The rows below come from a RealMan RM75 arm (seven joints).
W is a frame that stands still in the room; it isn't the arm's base.
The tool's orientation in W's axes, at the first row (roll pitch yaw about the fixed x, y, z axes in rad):
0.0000, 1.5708, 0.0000
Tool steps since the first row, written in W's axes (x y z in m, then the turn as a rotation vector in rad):
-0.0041, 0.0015, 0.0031, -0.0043, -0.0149, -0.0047
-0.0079, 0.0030, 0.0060, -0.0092, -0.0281, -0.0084
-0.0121, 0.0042, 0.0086, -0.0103, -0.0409, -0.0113
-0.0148, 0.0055, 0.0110, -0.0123, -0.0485, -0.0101
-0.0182, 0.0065, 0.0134, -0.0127, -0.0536, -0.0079
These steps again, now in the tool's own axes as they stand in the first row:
-0.0031, 0.0015, -0.0041, 0.0047, -0.0149, -0.0043
-0.0060, 0.0030, -0.0079, 0.0084, -0.0281, -0.0092
-0.0086, 0.0042, -0.0121, 0.0113, -0.0409, -0.0103
-0.0110, 0.0055, -0.0148, 0.0101, -0.0485, -0.0123
-0.0134, 0.0065, -0.0182, 0.0079, -0.0536, -0.0127

